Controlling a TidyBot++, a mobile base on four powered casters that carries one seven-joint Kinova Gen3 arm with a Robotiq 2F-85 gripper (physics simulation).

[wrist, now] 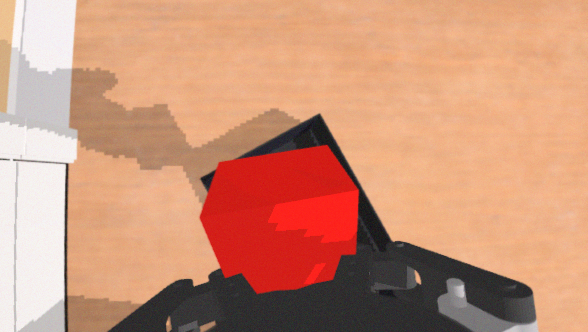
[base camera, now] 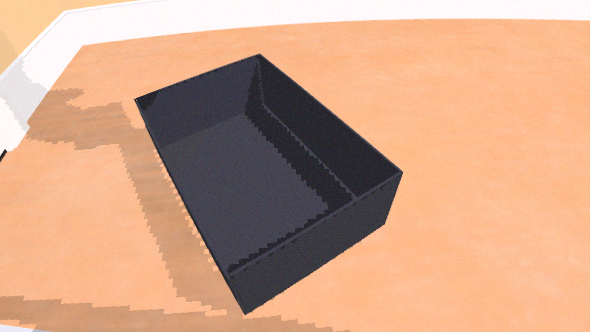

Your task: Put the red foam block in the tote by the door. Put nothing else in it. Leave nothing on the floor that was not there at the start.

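Places are measured from the arm's base along level axes (x back, y right, z up), in centimetres.
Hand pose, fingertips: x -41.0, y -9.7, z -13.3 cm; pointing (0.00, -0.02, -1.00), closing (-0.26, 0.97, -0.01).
Observation:
Each offset is from my fingertips to the top centre of the thing. Level surfaces: height alone.
The red foam block @[dx -1.7, dy -0.4, dz +7.7 cm] (wrist: 280, 220) is held between the fingers of my gripper (wrist: 290, 253), which is shut on it in the wrist view. The dark tote @[dx +2.5, dy +3.8, dz -16.4 cm] (base camera: 315, 245) (wrist: 372, 210) stands on the floor, open at the top, and its visible inside is empty in the base camera view. In the wrist view the block is above the tote and hides most of it; the tote's far corner and parts of its rim show past the block. The gripper does not show in the base camera view.
A white baseboard (base camera: 350, 12) runs along the back of the wood floor @[dz -26.3 cm] (base camera: 480, 150) (wrist: 475, 100). White trim and a white panel (wrist: 35, 225) stand at the left in the wrist view. Shadows lie on the floor left of the tote.

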